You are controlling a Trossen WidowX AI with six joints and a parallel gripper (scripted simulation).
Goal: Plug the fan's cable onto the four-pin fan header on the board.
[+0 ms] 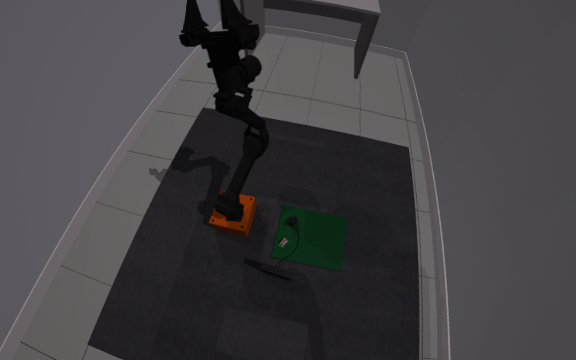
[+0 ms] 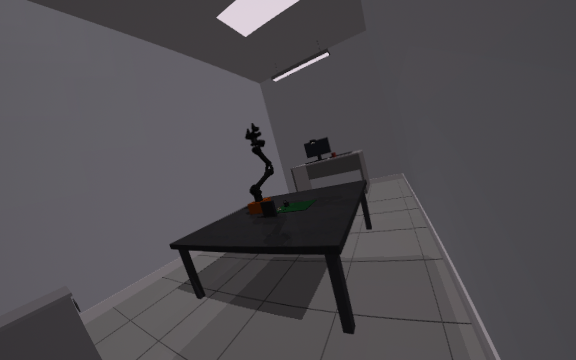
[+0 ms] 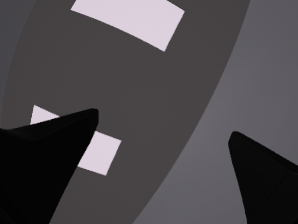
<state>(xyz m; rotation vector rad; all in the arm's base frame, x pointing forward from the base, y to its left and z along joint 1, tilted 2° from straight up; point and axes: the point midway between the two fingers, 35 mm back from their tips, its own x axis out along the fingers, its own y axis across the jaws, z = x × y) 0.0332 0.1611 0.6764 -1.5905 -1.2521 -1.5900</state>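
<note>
My gripper tip is now 24 cm short of the black plug, 17 cm to the left of it and 78 cm above it. The rest, counted from my gripper tip: black fan (19 cm ahead, 38 cm to the right, 74 cm below); green board (32 cm ahead, 23 cm to the right, 82 cm below).
</note>
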